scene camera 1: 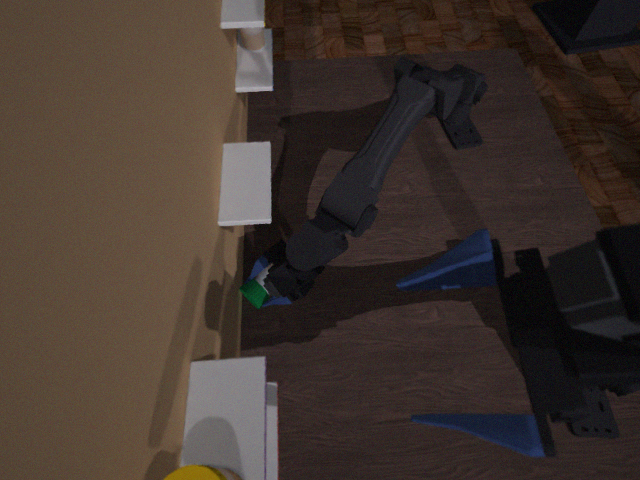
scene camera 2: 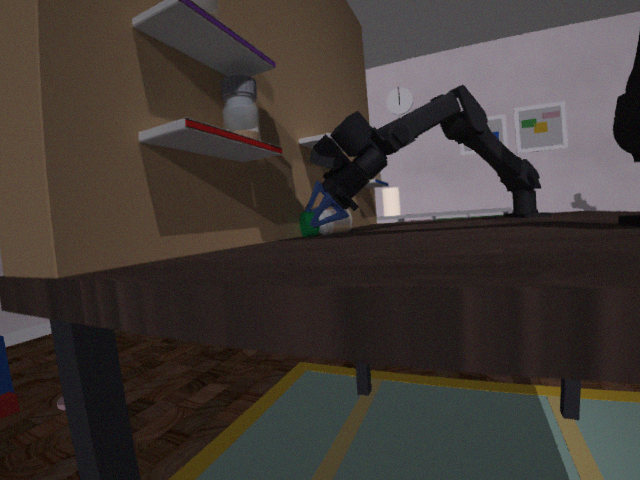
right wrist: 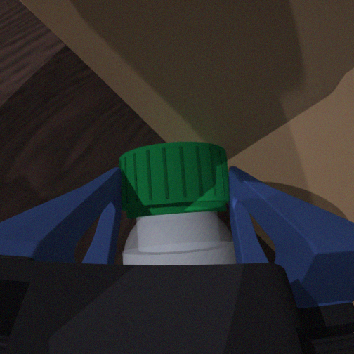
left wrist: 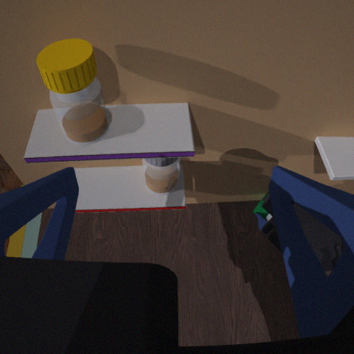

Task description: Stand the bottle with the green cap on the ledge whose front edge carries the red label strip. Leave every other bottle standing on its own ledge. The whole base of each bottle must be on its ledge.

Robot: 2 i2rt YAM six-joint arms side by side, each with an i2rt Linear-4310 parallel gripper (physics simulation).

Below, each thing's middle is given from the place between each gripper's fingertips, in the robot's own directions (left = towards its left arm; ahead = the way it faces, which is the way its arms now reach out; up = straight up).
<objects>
I see the yellow-capped bottle [left wrist: 68,68] 170 mm ahead of my left hand, 70 mm to the left of it and 90 mm below it. Also, from my left hand: red-labelled ledge [scene camera 2: 175,135] (170 mm ahead, 50 mm to the left, 280 mm below); purple-labelled ledge [left wrist: 148,127] (170 mm ahead, 50 mm to the left, 140 mm below); grey-capped bottle [scene camera 2: 240,114] (170 mm ahead, 20 mm to the right, 230 mm below).
The grey-capped bottle is 220 mm to the left of my right hand, 170 mm above it and 20 mm ahead of it. The rest, counted from my right hand: yellow-capped bottle 310 mm to the left, 310 mm above, 20 mm ahead; then red-labelled ledge 280 mm to the left, 110 mm above, 20 mm ahead; then purple-labelled ledge 280 mm to the left, 250 mm above, 20 mm ahead.
</objects>
